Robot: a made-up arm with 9 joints.
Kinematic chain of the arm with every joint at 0, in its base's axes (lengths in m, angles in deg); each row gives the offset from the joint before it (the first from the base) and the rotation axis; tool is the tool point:
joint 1: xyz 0 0 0.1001 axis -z
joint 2: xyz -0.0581 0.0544 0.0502 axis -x
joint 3: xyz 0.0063 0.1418 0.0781 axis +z
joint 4: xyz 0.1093 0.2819 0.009 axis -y
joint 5: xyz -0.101 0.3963 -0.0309 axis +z
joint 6: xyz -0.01 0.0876 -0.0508 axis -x
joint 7: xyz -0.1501 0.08 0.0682 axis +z
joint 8: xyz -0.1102 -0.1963 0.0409 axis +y
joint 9: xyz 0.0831 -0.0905 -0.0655 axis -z
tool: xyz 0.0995 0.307 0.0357
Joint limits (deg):
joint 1: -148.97..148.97
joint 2: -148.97..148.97
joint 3: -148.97..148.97
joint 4: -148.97..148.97
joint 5: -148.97..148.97
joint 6: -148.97..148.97
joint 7: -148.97..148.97
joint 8: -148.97..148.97
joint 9: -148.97..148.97
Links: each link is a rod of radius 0.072 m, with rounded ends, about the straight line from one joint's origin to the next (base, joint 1, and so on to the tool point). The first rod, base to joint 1, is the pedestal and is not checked.
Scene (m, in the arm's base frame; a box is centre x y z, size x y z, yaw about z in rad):
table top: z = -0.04
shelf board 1: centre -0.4 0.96 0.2 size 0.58 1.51 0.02 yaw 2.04
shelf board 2: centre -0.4 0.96 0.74 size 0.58 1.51 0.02 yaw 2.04
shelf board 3: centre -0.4 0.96 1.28 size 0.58 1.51 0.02 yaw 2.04
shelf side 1: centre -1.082 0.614 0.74 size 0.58 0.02 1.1 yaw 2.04
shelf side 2: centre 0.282 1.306 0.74 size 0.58 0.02 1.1 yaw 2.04
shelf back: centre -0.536 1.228 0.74 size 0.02 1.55 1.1 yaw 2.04
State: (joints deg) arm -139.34 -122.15 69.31 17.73 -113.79 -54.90 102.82 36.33 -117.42
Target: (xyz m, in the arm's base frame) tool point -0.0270 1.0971 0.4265
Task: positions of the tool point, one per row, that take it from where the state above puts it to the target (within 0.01 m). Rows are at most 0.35 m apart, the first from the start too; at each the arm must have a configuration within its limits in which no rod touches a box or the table.
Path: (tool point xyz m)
1: 0.3856 -0.4586 0.5843
2: 0.3417 -0.2840 0.8326
3: 0.2955 0.0125 0.9520
4: 0.2511 0.3291 0.8965
5: 0.2160 0.5623 0.6942
6: 0.1980 0.6531 0.4265
7: 0.1555 0.8304 0.4000
8: 0.0791 0.9823 0.4023
9: -0.0270 1.0971 0.4265

